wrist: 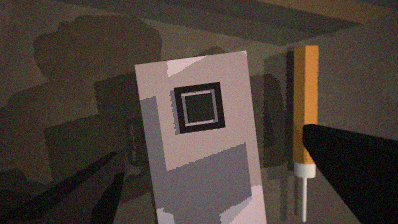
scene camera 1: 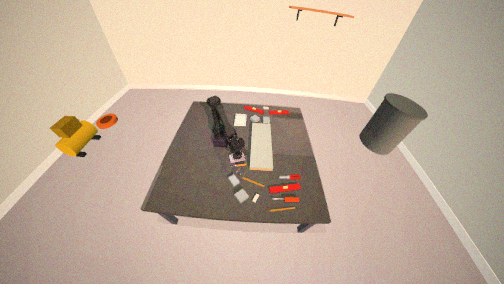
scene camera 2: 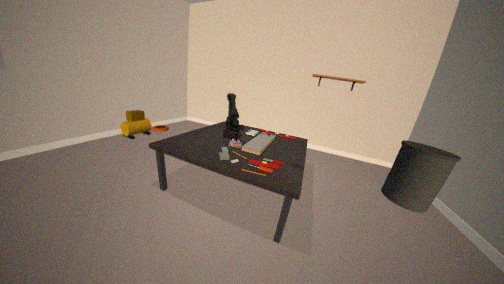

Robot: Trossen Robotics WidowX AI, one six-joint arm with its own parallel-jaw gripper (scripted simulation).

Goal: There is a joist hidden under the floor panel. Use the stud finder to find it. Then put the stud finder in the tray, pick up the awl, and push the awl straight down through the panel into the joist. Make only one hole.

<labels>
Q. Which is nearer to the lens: the stud finder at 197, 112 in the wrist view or the awl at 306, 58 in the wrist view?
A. The stud finder.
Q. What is the gripper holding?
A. Nothing.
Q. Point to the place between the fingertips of the gripper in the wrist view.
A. At 213, 146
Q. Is the gripper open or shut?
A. Open.
</labels>
